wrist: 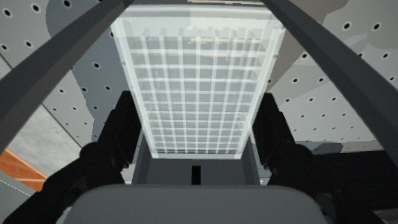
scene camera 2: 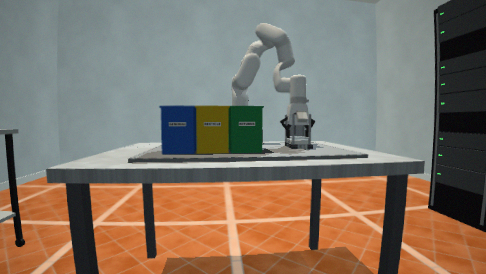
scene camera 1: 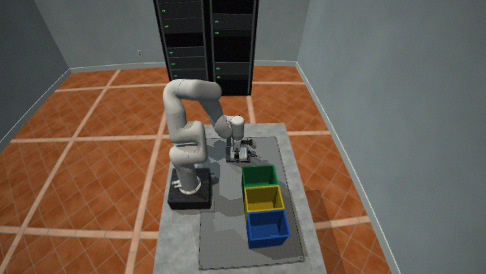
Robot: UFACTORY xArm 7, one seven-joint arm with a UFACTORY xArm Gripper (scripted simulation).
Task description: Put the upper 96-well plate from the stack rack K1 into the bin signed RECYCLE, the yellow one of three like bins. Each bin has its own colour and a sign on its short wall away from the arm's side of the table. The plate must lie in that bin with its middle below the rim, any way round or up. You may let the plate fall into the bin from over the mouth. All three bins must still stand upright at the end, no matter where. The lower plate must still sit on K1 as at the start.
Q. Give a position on a green bin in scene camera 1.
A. At 260,175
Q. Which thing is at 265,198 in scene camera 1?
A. A yellow recycle bin.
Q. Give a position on a blue bin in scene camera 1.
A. At 270,224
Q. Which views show the yellow recycle bin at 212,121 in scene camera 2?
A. Scene camera 2 and scene camera 1 only.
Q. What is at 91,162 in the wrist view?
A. The gripper.
